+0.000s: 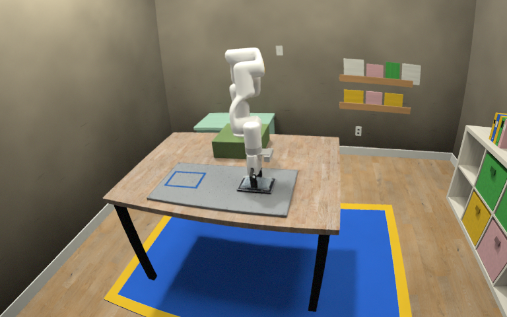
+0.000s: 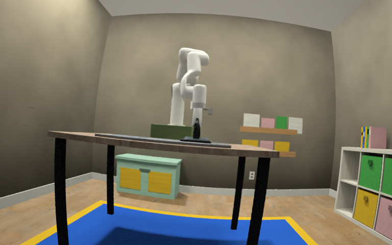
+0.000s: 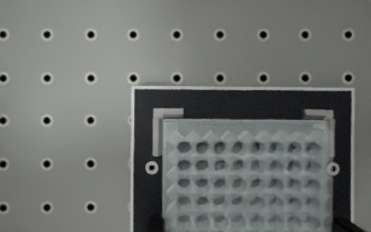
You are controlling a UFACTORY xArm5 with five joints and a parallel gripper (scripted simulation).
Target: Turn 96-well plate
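My hand is 2 cm above the black plate nest N1. The rest, counted from my hand: 96-well plate (1 cm below).
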